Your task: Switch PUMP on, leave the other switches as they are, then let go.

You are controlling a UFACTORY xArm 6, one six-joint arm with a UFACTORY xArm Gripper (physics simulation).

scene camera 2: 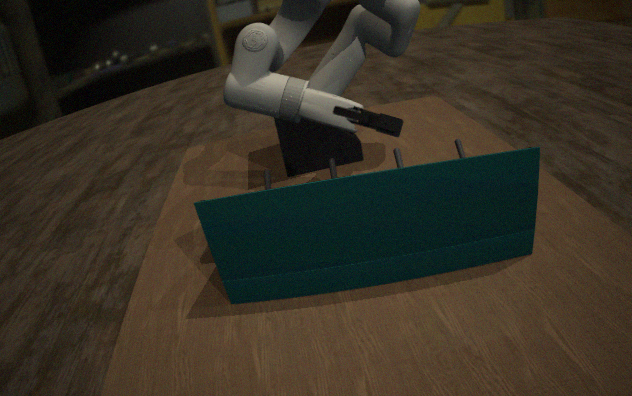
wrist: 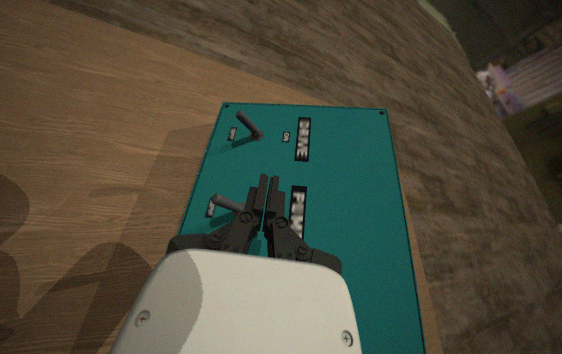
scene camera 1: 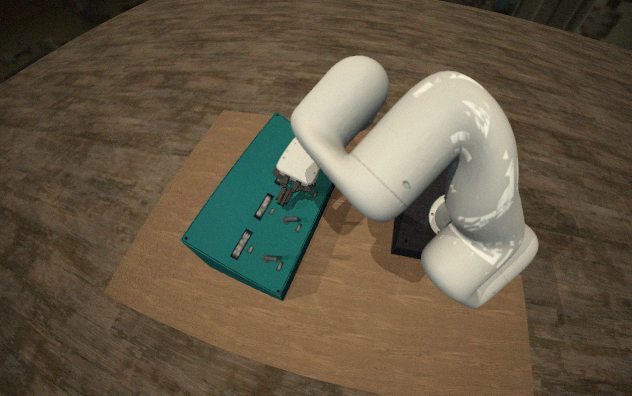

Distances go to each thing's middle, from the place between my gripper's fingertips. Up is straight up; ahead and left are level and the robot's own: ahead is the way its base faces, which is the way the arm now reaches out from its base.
Now: hand 5 cm short of the teal switch panel (scene camera 1: 241,223), 8 cm to the left of it and 10 cm above it.
